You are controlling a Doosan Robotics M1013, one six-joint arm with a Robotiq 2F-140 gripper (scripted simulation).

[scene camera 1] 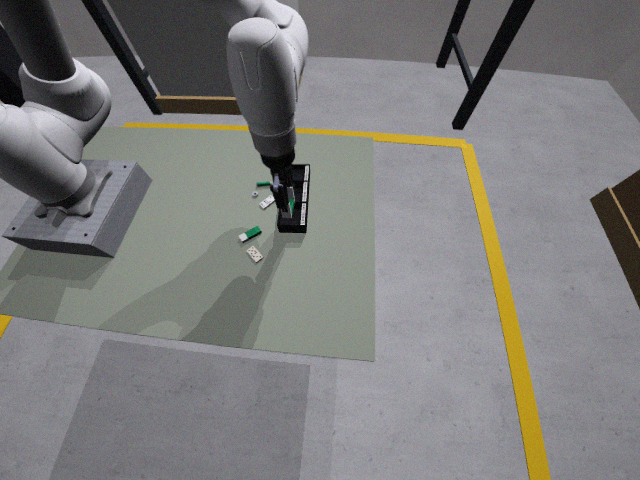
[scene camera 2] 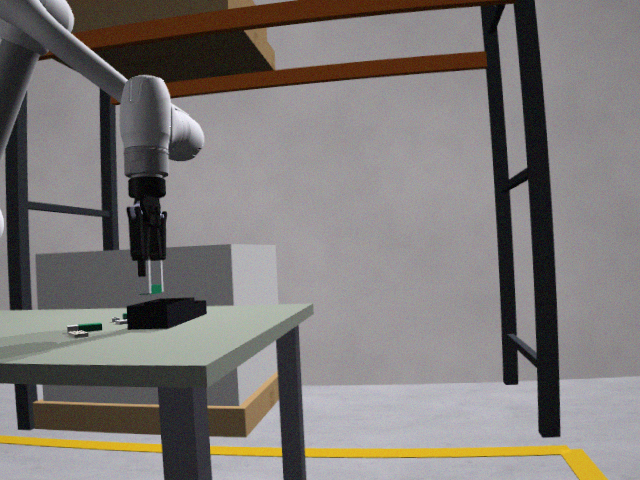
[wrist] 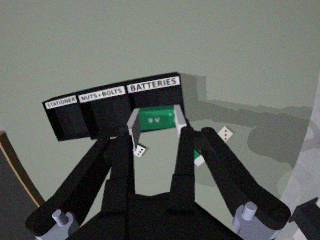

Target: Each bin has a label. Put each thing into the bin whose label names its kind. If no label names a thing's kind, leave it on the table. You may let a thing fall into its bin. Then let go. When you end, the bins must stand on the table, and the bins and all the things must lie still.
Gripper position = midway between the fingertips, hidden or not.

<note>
I see my gripper [scene camera 2: 150,292], a black bin [scene camera 2: 155,314] and a green battery [wrist: 159,117].
The black bin also shows in scene camera 1 [scene camera 1: 298,223] and in the wrist view [wrist: 103,108]. My gripper is seen too in scene camera 1 [scene camera 1: 288,208] and in the wrist view [wrist: 157,115].
</note>
